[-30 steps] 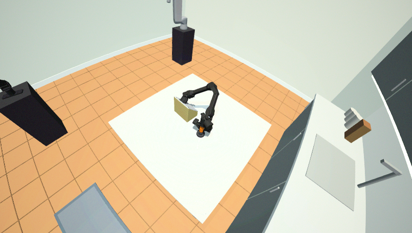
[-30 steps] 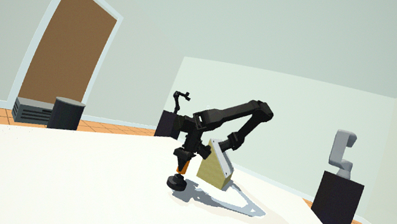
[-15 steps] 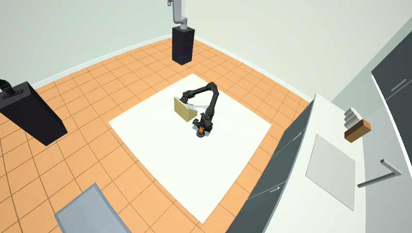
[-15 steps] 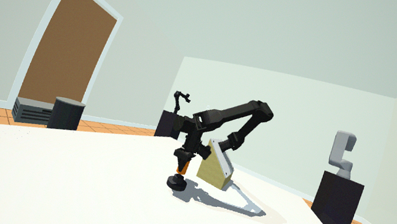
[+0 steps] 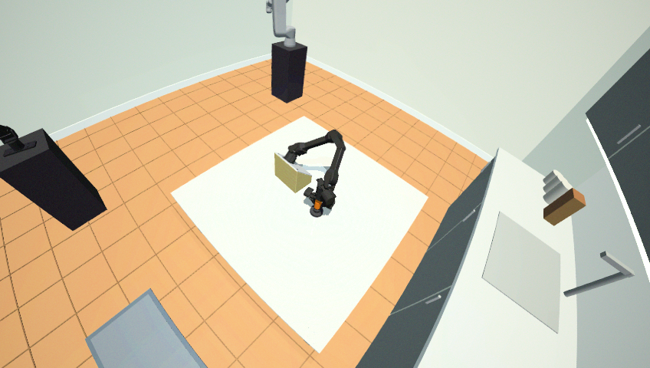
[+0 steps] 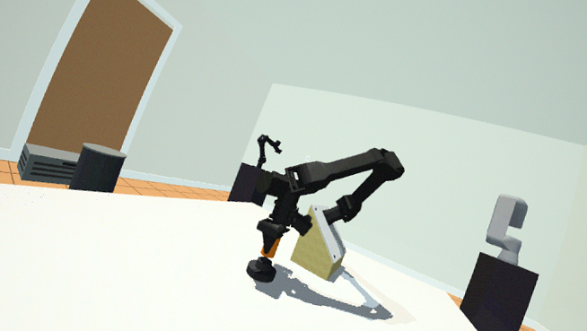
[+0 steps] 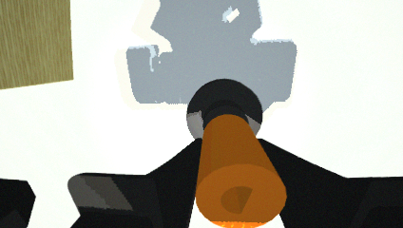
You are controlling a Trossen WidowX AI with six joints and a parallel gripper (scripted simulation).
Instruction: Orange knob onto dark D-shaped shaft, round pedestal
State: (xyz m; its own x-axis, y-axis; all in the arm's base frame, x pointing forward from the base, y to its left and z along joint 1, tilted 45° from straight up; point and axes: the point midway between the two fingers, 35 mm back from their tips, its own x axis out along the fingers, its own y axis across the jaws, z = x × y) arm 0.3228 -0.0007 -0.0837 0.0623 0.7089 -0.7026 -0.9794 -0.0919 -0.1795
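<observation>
Now: the orange knob 20 mm above my gripper tip. Also, from my gripper tip: dark round pedestal 40 mm below.
</observation>
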